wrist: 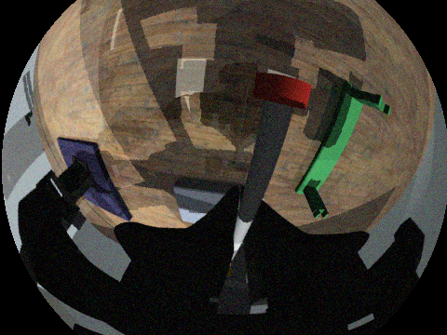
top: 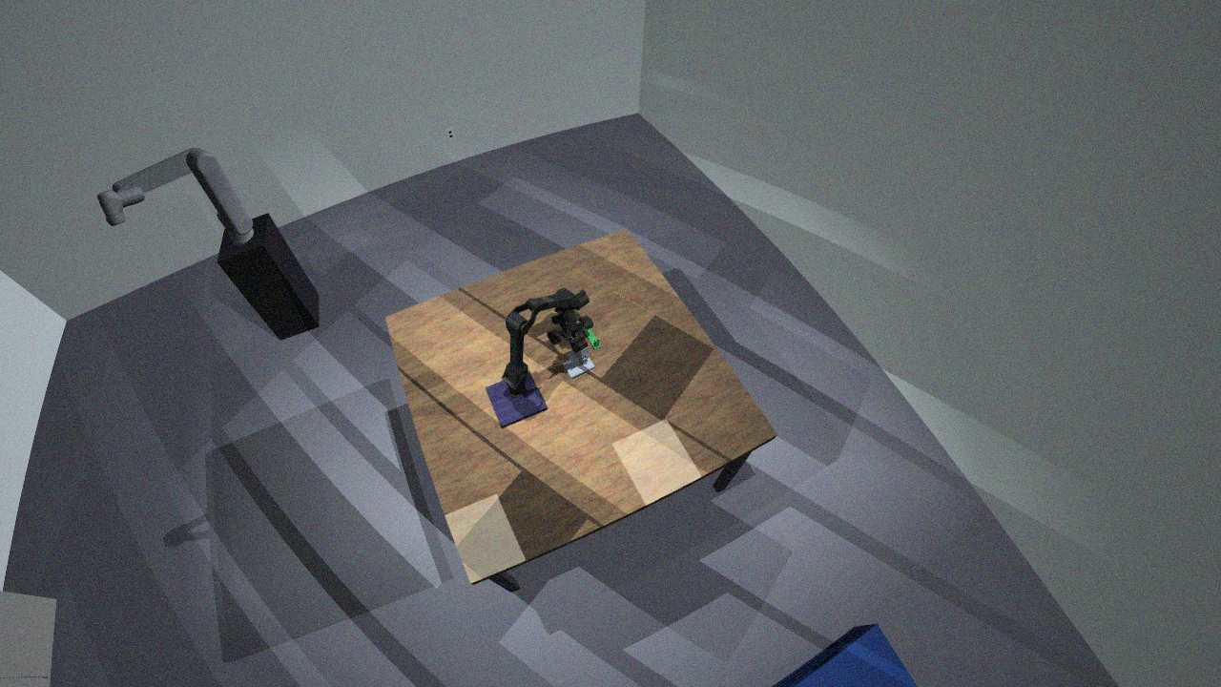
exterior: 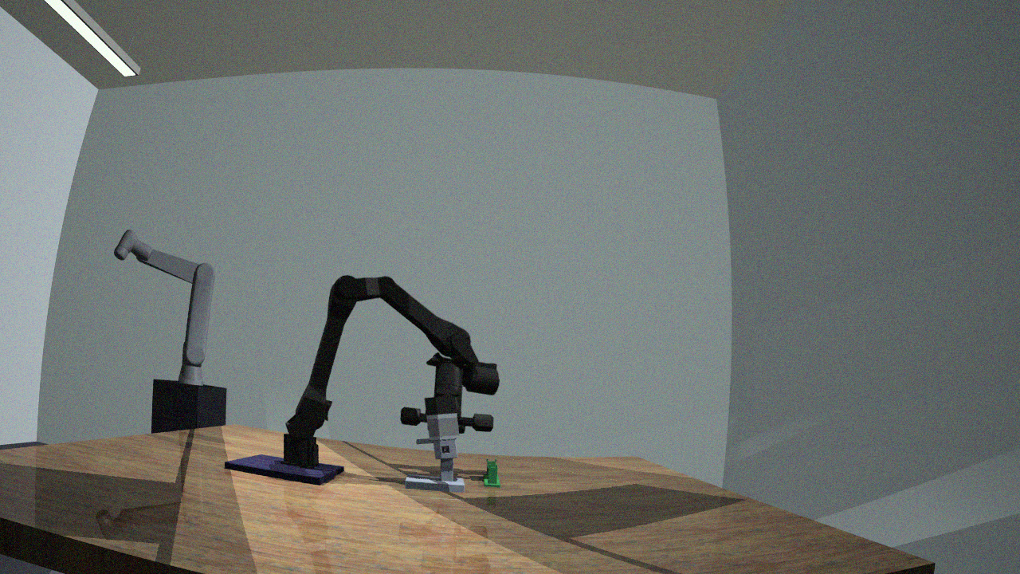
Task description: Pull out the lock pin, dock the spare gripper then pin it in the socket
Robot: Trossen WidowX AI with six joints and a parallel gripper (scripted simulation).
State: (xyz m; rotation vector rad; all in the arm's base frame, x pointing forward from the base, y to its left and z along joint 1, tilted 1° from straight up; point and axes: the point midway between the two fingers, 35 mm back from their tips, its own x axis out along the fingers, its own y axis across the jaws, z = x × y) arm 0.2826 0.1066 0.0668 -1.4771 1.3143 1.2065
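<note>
The grey mount is 80 mm to the right of my gripper tip. Round my gripper tip: green pin cradle 90 mm ahead, 50 mm to the left, 20 mm below; then spare gripper 80 mm to the right, 80 mm above.
</note>
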